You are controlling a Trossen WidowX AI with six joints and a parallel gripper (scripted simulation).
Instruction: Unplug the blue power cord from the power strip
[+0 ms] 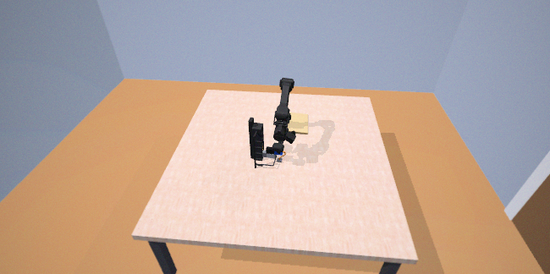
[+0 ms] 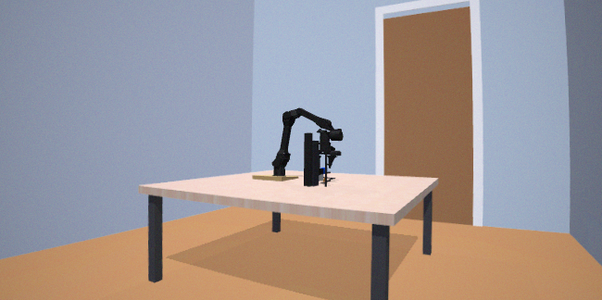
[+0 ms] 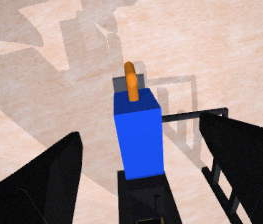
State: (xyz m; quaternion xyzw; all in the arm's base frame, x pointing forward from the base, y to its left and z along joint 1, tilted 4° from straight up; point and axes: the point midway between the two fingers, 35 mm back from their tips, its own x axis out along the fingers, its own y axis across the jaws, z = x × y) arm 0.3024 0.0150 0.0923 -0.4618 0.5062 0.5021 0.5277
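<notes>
Right now my gripper tip is 30 mm to the left of the blue plug and 10 mm above it.
</notes>
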